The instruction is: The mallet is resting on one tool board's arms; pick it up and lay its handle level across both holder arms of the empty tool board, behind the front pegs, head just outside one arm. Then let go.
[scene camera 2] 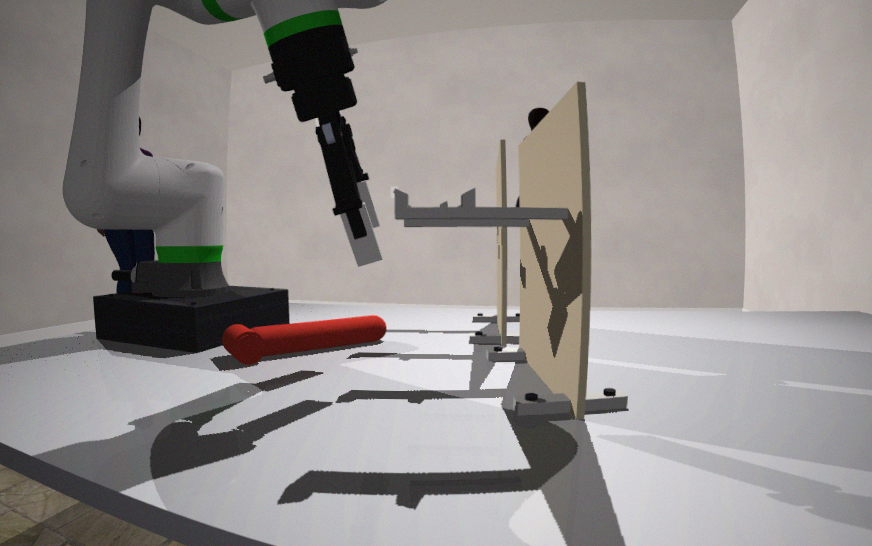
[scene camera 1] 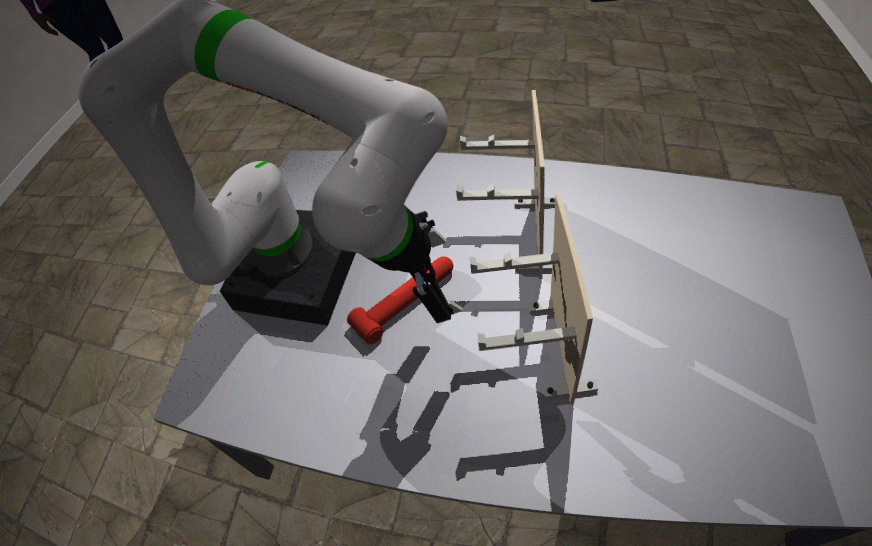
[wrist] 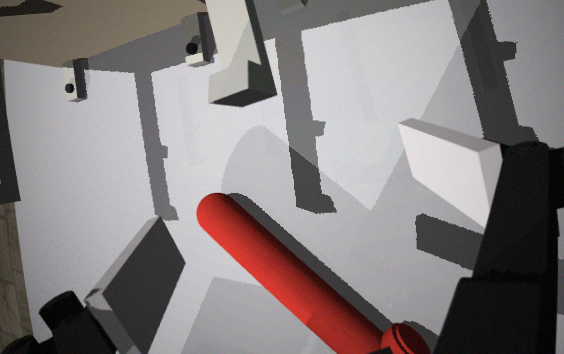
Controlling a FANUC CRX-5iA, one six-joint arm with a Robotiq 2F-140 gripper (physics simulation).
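Where they show: gripper, fingertip midpoint: [scene camera 2: 370,243] [scene camera 1: 446,276] [wrist: 286,196]; arm's base at its link origin: [scene camera 2: 190,292] [scene camera 1: 283,252].
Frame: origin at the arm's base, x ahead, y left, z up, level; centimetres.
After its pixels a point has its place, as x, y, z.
Note:
The red mallet [scene camera 1: 395,302] @(27.6, -12.3, -3.6) [scene camera 2: 315,334] @(30.2, -11.0, -4.8) [wrist: 280,265] @(31.9, -8.5, -3.8) lies on the table, apart from both tool boards. Its head [scene camera 1: 365,326] @(22.1, -18.5, -3.1) [scene camera 2: 243,344] @(23.2, -20.2, -4.6) is toward the robot base and its handle end toward the boards. My gripper [scene camera 1: 447,272] @(40.0, -15.2, 8.5) [scene camera 2: 370,241] @(40.0, -15.2, 8.5) [wrist: 286,196] @(40.0, -15.2, 8.5) is open and empty, above the handle and clear of it, short of the arm tips. The near tool board [scene camera 1: 572,295] @(62.0, -25.3, 15.5) [scene camera 2: 553,147] @(62.1, -26.4, 18.3) and the far tool board [scene camera 1: 538,147] @(58.1, 1.8, 24.5) [scene camera 2: 502,192] @(58.0, -4.0, 16.3) stand upright with empty holder arms. One holder arm [scene camera 2: 482,213] @(54.4, -31.4, 10.9) [wrist: 232,55] @(46.6, -15.0, 11.5) also shows near the top of the wrist view.
The black base block [scene camera 1: 276,302] @(1.2, -13.7, -1.0) [scene camera 2: 193,315] @(11.7, -15.3, -1.8) stands on the table [scene camera 1: 707,257] @(100.2, 0.5, -7.7) behind the mallet. The near board's arms [scene camera 1: 530,261] @(55.4, -14.7, 11.5) [scene camera 1: 547,336] @(57.7, -30.5, 11.5) and the far board's arms [scene camera 1: 508,143] @(52.6, 16.9, 13.7) [scene camera 1: 514,192] @(53.1, 1.1, 13.7) jut toward the robot at raised height. Foot blocks [scene camera 1: 557,391] @(60.5, -32.2, -6.4) [scene camera 2: 543,405] @(60.1, -33.0, -6.7) stick out below.

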